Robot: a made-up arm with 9 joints. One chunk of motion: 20 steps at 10 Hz.
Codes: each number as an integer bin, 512 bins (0 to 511) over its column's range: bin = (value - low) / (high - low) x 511, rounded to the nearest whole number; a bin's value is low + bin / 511 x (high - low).
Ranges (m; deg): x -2.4..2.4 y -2.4..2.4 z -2.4..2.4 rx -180..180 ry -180..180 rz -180..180
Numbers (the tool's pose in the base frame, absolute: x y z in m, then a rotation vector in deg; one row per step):
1: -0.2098 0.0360 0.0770 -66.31 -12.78 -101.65
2: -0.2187 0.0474 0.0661 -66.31 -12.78 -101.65
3: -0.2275 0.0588 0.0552 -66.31 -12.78 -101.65
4: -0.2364 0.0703 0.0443 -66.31 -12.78 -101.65
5: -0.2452 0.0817 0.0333 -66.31 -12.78 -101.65
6: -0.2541 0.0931 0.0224 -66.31 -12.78 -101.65
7: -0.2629 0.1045 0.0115 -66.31 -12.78 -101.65
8: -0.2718 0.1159 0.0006 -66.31 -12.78 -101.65
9: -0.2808 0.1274 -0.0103 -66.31 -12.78 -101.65
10: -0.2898 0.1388 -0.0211 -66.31 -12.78 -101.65
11: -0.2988 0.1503 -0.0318 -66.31 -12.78 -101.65
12: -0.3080 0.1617 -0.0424 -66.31 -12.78 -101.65
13: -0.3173 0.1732 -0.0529 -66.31 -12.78 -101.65
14: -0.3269 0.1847 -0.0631 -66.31 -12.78 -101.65
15: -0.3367 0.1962 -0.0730 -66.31 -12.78 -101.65
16: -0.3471 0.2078 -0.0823 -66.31 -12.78 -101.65
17: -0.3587 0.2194 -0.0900 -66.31 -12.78 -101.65
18: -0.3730 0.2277 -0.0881 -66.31 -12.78 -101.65
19: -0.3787 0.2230 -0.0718 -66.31 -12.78 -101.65
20: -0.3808 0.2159 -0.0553 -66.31 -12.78 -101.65
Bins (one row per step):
1: 233 259 264 161 237 111
2: 232 261 263 161 237 111
3: 231 262 261 161 237 111
4: 230 263 260 161 237 111
5: 229 264 259 161 237 111
6: 228 265 258 161 237 111
7: 228 267 257 161 237 111
8: 227 268 256 161 237 111
9: 226 269 254 161 237 111
10: 225 270 253 161 237 111
11: 224 272 252 161 237 111
12: 223 273 251 161 237 111
13: 222 274 250 161 237 111
14: 221 275 249 161 237 111
15: 220 276 248 161 237 111
16: 219 278 247 161 237 111
17: 217 279 246 161 237 111
18: 216 280 246 161 237 111
19: 215 279 248 161 237 111
20: 215 278 250 161 237 111

